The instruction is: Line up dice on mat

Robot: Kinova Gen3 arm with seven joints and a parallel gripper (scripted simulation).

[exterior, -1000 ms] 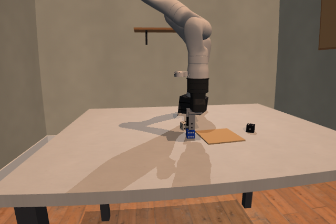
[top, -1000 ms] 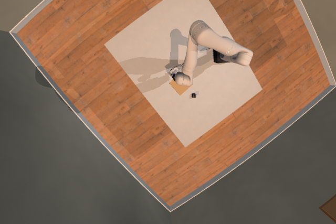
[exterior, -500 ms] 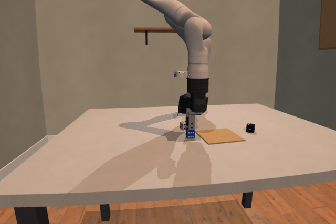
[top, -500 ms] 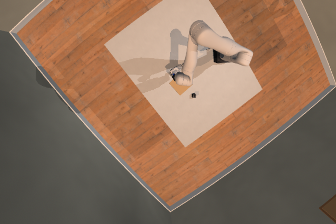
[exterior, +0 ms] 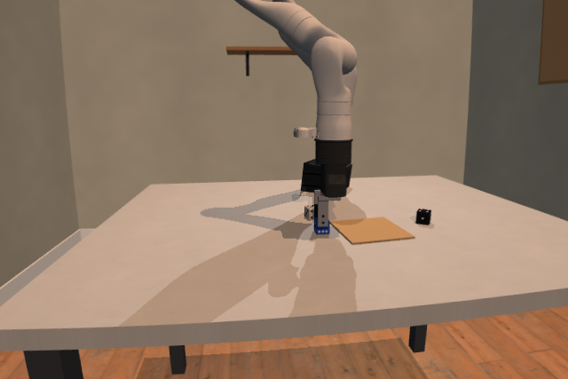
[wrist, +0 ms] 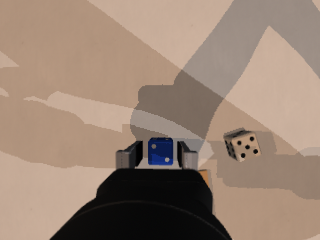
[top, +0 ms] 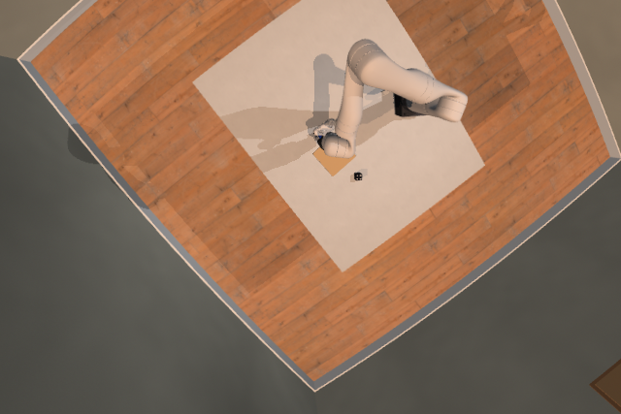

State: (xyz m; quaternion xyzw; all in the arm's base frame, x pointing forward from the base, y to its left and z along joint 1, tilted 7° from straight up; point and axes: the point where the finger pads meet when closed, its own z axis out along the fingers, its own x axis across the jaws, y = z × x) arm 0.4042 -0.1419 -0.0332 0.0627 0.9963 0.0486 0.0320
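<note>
My gripper is now 3 cm above the blue die. Round my hand: white die: 10 cm behind, 1 cm to the left, 3 cm below; then mat: 1 cm ahead, 11 cm to the left, 4 cm below.
</note>
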